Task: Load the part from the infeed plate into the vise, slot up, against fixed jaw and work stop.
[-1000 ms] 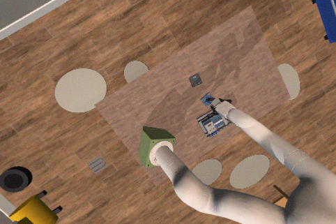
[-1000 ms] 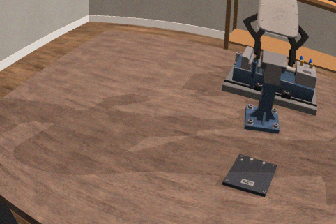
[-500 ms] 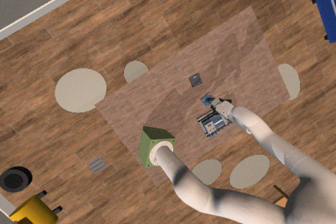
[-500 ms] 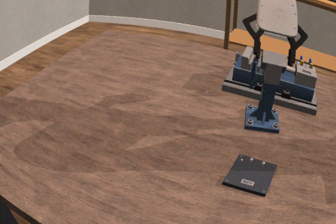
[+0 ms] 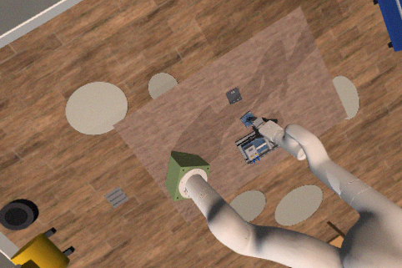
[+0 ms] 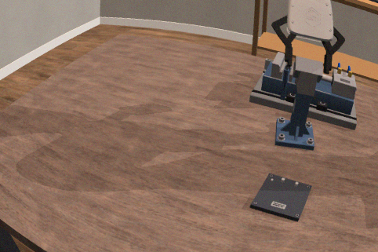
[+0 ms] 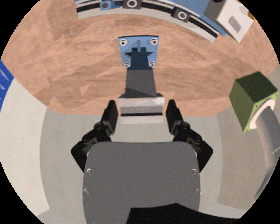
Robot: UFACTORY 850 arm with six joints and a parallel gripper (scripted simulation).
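Now: hand 10 mm above the part. From my hand the other things lie so: air cylinder (90 mm behind, 190 mm to the right, 90 mm below).
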